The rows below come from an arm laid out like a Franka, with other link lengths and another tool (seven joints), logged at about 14 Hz.
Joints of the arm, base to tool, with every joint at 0 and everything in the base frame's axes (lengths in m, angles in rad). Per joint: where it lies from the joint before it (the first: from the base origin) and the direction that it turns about. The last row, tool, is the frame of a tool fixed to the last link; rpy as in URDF.
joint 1: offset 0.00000 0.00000 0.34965 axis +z
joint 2: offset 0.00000 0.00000 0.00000 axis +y
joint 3: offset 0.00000 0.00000 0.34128 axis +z
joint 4: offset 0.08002 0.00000 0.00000 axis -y
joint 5: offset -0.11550 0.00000 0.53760 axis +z
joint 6: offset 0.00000 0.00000 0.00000 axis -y
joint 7: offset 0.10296 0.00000 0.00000 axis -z
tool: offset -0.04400 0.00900 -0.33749 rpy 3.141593 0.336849 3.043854
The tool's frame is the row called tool.
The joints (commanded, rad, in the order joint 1, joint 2, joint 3, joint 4, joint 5, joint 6, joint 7), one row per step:
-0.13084 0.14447 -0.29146 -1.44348 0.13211 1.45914 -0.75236
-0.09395 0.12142 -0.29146 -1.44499 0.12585 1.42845 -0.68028
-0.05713 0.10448 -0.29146 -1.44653 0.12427 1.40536 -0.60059
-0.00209 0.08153 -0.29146 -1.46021 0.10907 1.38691 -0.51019
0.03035 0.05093 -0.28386 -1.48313 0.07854 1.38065 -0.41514
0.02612 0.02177 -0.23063 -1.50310 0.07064 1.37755 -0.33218
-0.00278 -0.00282 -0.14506 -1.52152 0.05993 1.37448 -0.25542
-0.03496 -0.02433 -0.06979 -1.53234 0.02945 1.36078 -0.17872
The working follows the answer.
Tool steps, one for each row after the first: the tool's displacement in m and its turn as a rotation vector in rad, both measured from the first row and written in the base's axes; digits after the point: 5 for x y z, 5 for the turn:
-0.00455 0.02922 0.01415 -0.00174 0.01862 -0.03158
-0.00677 0.05864 0.02440 -0.00326 0.03592 -0.07130
-0.01023 0.09521 0.03164 -0.01861 0.05942 -0.10471
-0.01755 0.11590 0.03821 -0.05035 0.07452 -0.16025
-0.02077 0.14801 0.04531 -0.05987 0.07764 -0.19378
-0.02408 0.18343 0.05045 -0.07538 0.08180 -0.21375
-0.03218 0.20389 0.05743 -0.11429 0.09038 -0.24878

Tool pose at each row, in the base's axes (x y z in m, rotation vector in rad; rounded; the steps above come from the unrounded poses):
0.63889 -0.25675 0.44216 -0.30549 2.83891 0.25826
0.63434 -0.22753 0.45631 -0.25971 2.85984 0.25346
0.63211 -0.19811 0.46656 -0.20175 2.87903 0.24685
0.62865 -0.16154 0.47380 -0.15465 2.90610 0.22297
0.62134 -0.14085 0.48037 -0.07886 2.92670 0.16859
0.61812 -0.10874 0.48747 -0.03160 2.93020 0.14825
0.61481 -0.07332 0.49261 -0.00506 2.93585 0.12233
0.60671 -0.05286 0.49958 0.03957 2.94773 0.05995

